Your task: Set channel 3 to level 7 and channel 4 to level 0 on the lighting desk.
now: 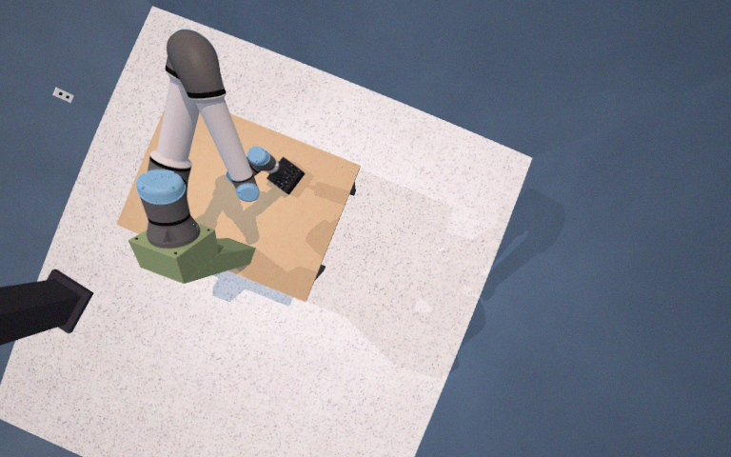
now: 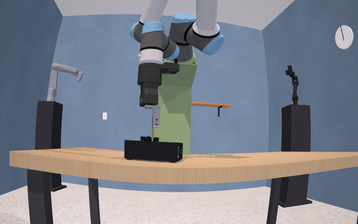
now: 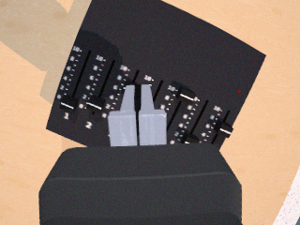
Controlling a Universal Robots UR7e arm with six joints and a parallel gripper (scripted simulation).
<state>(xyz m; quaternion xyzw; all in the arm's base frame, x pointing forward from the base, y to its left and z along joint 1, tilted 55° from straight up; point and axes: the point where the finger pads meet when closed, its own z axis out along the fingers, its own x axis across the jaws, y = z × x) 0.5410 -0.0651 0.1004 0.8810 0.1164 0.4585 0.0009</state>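
Right now my hand is 50 mm above the channel 4 cap, 30 mm to the left of it and 10 mm short of it. From my hand the other things lie so: channel 5 cap: 50 mm below, 40 mm ahead, 10 mm to the left; then channel 2 cap: 50 mm below, 30 mm behind, 20 mm to the right; then channel 3 cap: 50 mm below, 10 mm behind.
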